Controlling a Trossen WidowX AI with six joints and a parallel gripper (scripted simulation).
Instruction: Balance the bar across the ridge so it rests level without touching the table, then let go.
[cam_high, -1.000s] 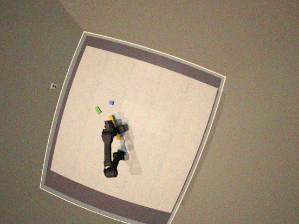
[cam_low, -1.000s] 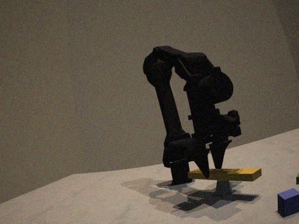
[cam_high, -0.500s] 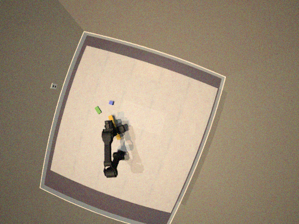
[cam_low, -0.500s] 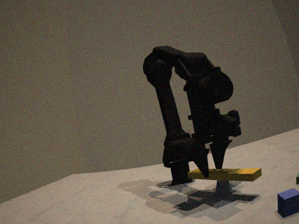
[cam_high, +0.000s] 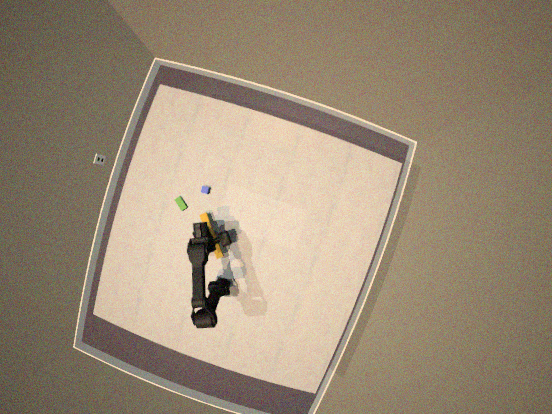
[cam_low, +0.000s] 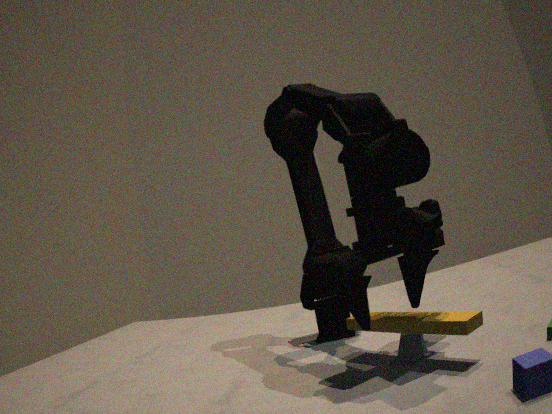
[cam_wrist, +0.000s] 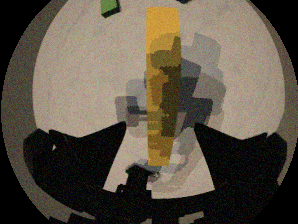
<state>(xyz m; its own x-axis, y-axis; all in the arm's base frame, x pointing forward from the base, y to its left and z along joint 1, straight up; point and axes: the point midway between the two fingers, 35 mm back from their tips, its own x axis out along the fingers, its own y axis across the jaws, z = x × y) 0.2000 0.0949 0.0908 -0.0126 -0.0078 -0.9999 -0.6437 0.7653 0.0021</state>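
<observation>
My gripper tip is 20 mm short of the yellow bar and 20 mm to the right of it. From my gripper tip the other things lie so: blue cube 210 mm ahead, 120 mm to the left, 40 mm below; then green block 110 mm ahead, 220 mm to the left, 50 mm below.
</observation>
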